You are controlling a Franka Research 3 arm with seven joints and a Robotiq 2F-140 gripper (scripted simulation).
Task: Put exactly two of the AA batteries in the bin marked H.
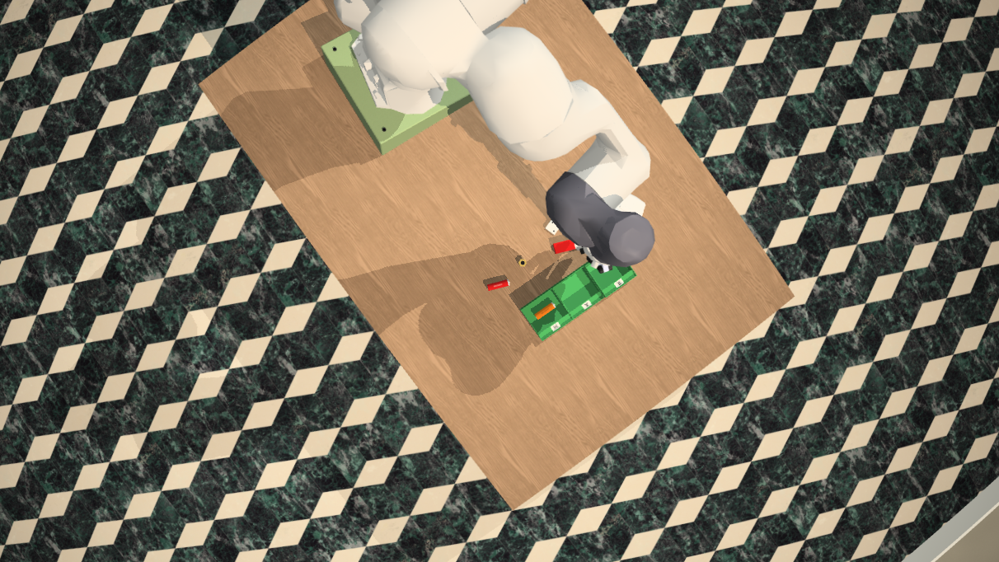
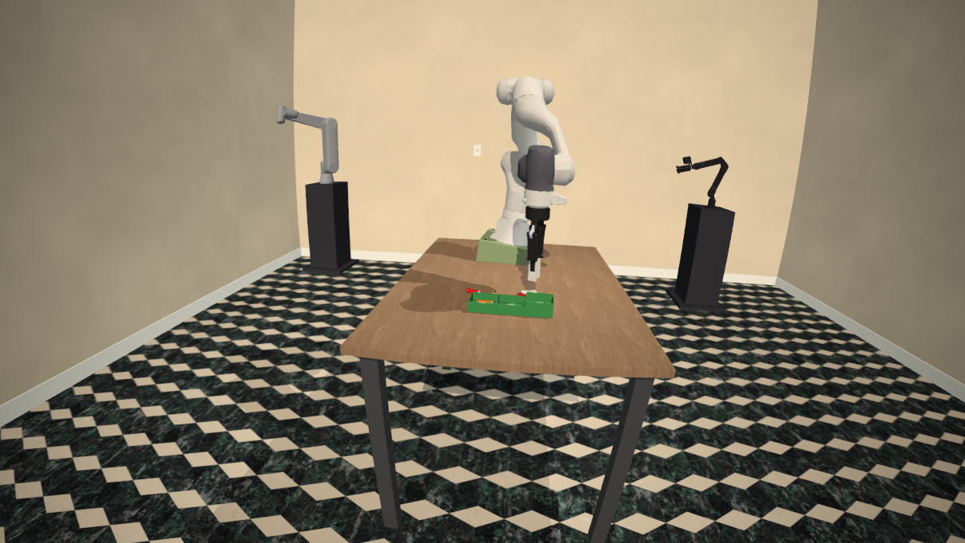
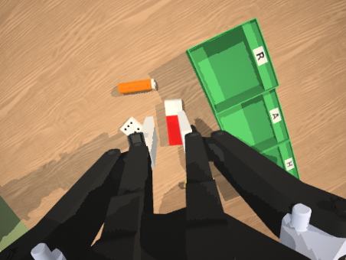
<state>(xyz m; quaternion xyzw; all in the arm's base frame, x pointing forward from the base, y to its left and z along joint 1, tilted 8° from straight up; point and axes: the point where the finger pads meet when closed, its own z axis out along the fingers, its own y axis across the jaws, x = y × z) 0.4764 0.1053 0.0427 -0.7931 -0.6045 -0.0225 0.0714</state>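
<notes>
The orange AA battery lies 10 cm below my hand, 5 cm to the left of it and 3 cm behind it. Also, from my hand: white domino (10 cm below, 6 cm behind, 1 cm to the right); then red-and-white cylinder (10 cm below, 1 cm to the right); then green bin marked H (10 cm ahead, 8 cm below, 6 cm to the right).
</notes>
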